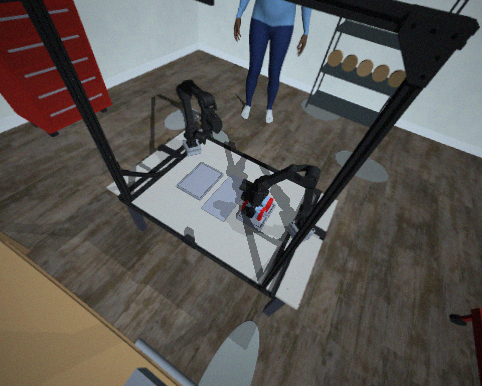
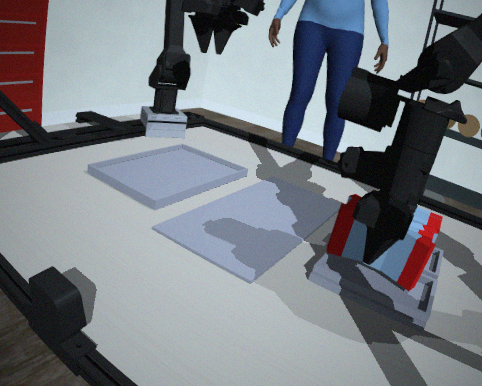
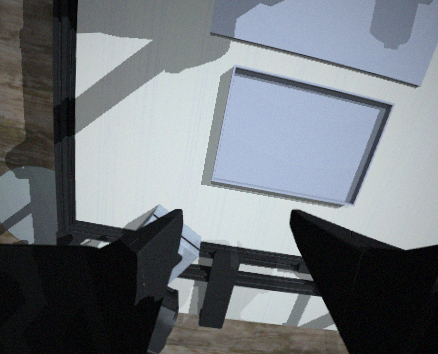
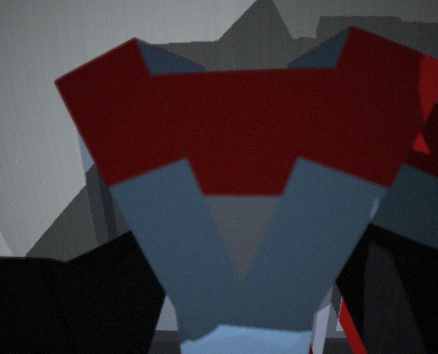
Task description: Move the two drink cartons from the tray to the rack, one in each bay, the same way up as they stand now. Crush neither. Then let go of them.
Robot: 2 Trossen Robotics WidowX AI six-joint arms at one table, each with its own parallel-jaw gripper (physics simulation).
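Places are measured from the left arm's base along level axes (x back, y left, z down), in metres.
Pixels of known places: left gripper, fingertip midpoint: (image 1: 206,141) (image 2: 211,53) (image 3: 236,216); right gripper, fingertip midpoint: (image 2: 372,254); left arm's base, origin of the base link: (image 1: 191,144) (image 2: 163,111).
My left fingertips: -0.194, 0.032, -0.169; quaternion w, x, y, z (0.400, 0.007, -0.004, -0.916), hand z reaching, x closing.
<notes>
For each thing: its middle in the pictures, then the offset to it from my left fingertips, as dx, dy, dz. "spot": a spot on its surface instead. Level surfaces: height alone.
- grey rack, body centre: (image 2: 386,263) (image 1: 257,211) -0.444, +0.141, +0.214
- carton, surface spot: (image 2: 352,237) spot: -0.430, +0.066, +0.173
- tray, body centre: (image 3: 299,142) (image 2: 171,170) (image 1: 200,180) -0.097, -0.078, +0.216
- flat grey mat, its level: dz +0.220
The two drink cartons, blue with red bands, sit in the grey rack (image 1: 255,225) (image 2: 324,277) at the right of the table. One carton (image 1: 245,207) (image 2: 352,237) is on the left and the other carton (image 1: 267,204) (image 2: 404,256) on the right; both look tilted. My right gripper (image 1: 255,208) (image 2: 377,253) (image 4: 248,218) is open, low over the rack, with its fingers on either side of blue and red carton faces (image 4: 239,130). My left gripper (image 1: 210,128) (image 2: 213,42) (image 3: 236,216) is open and empty, high near its base. The tray (image 1: 200,181) (image 2: 163,176) (image 3: 295,137) is empty.
A flat grey mat (image 1: 220,199) (image 2: 232,230) (image 3: 316,31) lies between tray and rack. Black frame posts (image 1: 354,165) rise at the table edges. A person (image 1: 272,57) stands behind the table. A shelf unit (image 1: 354,103) and a red cabinet (image 1: 71,76) stand farther off.
</notes>
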